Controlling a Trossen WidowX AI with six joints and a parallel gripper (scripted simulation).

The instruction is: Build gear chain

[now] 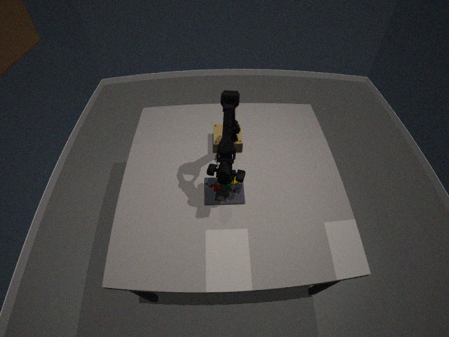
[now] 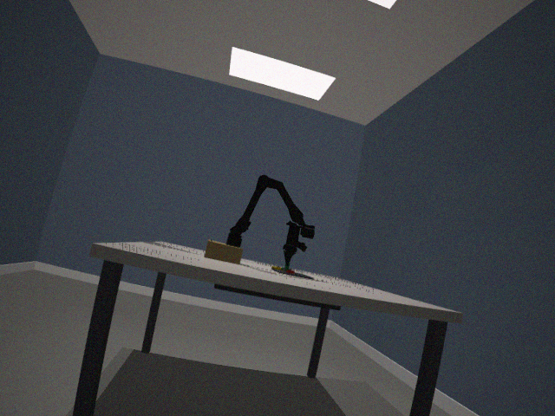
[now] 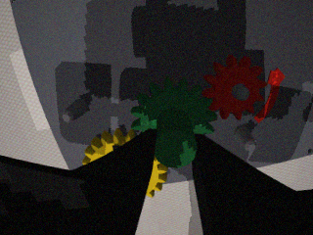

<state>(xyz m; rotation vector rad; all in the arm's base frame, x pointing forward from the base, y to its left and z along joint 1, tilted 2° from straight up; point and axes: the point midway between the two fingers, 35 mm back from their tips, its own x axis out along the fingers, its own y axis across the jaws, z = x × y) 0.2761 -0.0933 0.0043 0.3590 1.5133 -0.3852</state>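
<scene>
My gripper tip is 10 mm above the green gear. Round my gripper tip: red arrow (70 mm to the right, 30 mm below, 10 mm behind); yellow gear (50 mm to the left, 30 mm behind, 20 mm below); red gear (40 mm to the right, 20 mm below, 10 mm ahead).
</scene>
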